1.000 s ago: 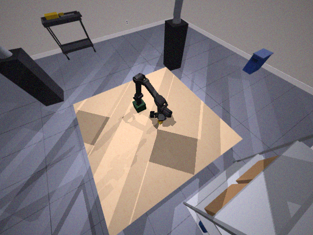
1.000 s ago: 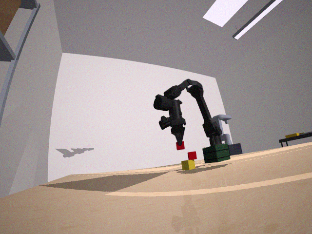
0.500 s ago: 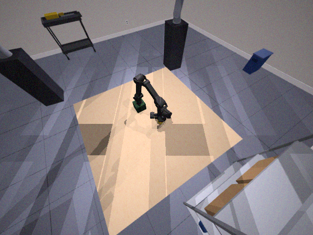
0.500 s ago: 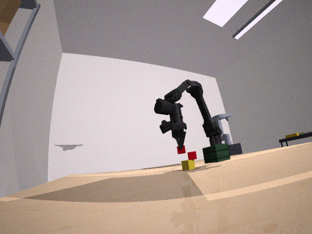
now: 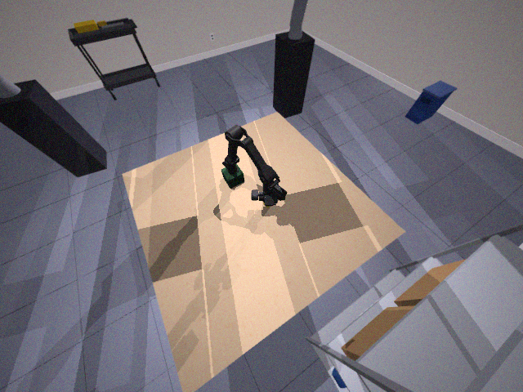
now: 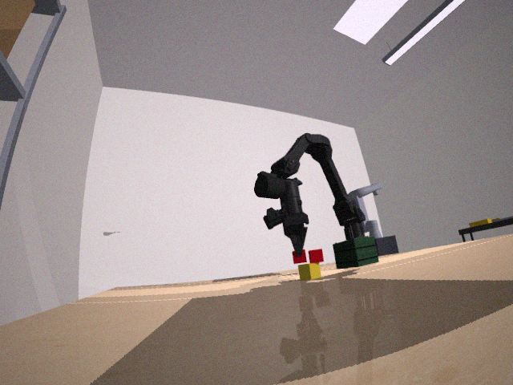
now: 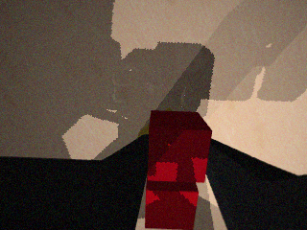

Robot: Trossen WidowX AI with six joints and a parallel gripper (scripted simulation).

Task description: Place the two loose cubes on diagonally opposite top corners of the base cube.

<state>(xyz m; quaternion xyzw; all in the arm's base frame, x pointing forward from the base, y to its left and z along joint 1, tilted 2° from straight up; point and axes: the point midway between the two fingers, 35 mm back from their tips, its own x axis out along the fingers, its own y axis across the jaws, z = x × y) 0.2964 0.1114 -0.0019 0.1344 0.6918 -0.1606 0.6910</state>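
Now: the yellow cube 2 cm behind my gripper tip, 1 cm to the left of it and 4 cm below it.
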